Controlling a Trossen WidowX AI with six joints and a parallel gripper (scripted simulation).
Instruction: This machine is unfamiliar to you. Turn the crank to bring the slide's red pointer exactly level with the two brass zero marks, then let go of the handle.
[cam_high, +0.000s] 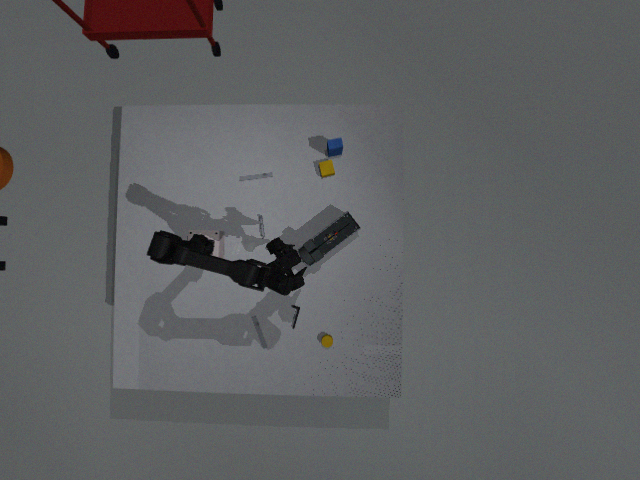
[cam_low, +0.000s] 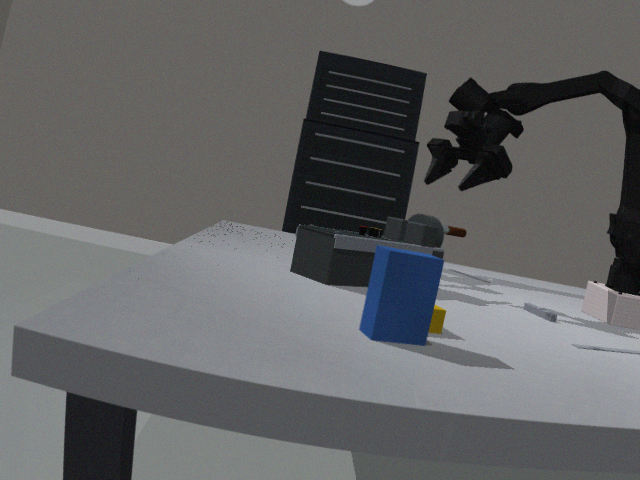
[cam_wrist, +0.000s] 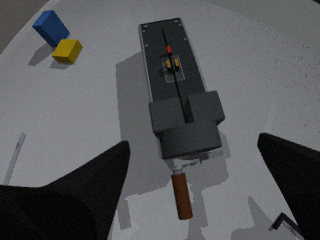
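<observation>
Right now the brown crank handle is 80 mm below my gripper tip, 40 mm behind it and 20 mm to the right of it. The rest, counted from my gripper tip: red pointer: 120 mm ahead, 110 mm to the left, 100 mm below; black hex key: 260 mm to the right, 180 mm below; yellow block: 390 mm to the left, 170 mm below, 40 mm ahead.
</observation>
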